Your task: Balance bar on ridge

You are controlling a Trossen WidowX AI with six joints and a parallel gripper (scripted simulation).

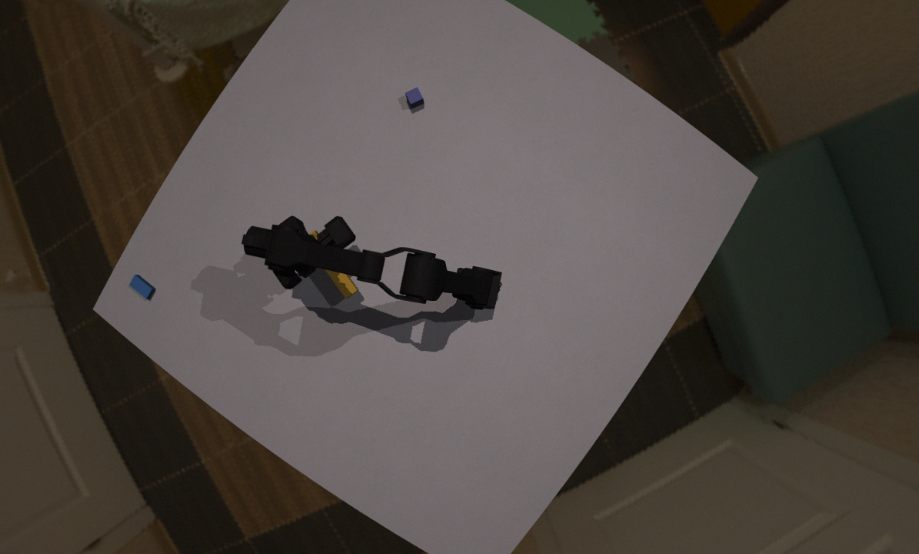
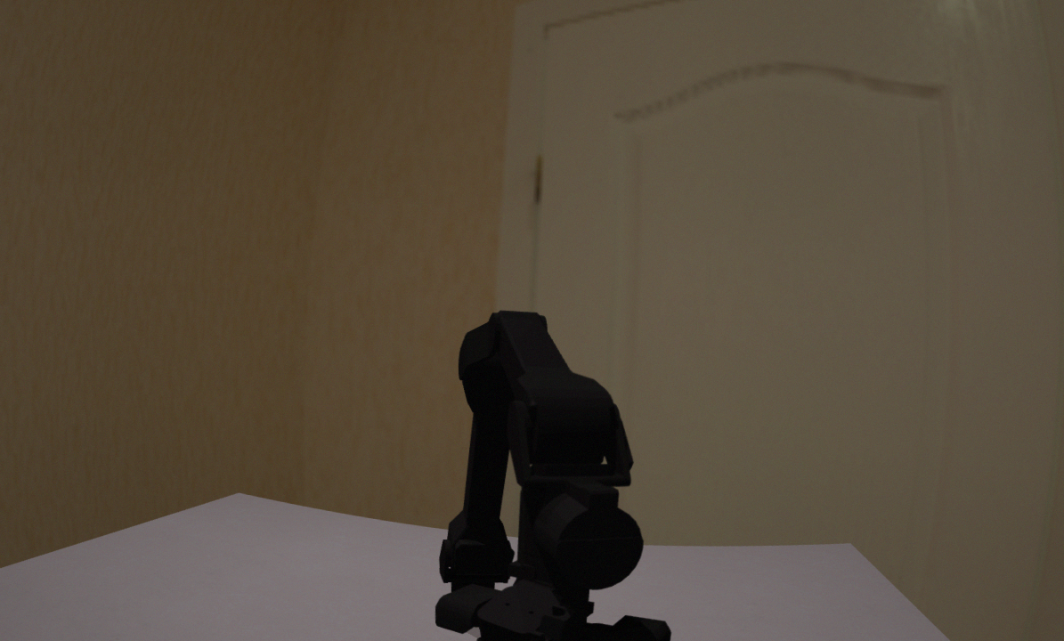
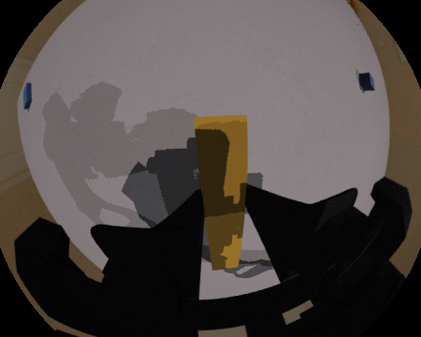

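Now: the yellow bar 30 mm behind my gripper tip and 10 mm to the left of it. Round my gripper tip: purple-blue cube: 430 mm to the right, 50 mm ahead, 40 mm below.
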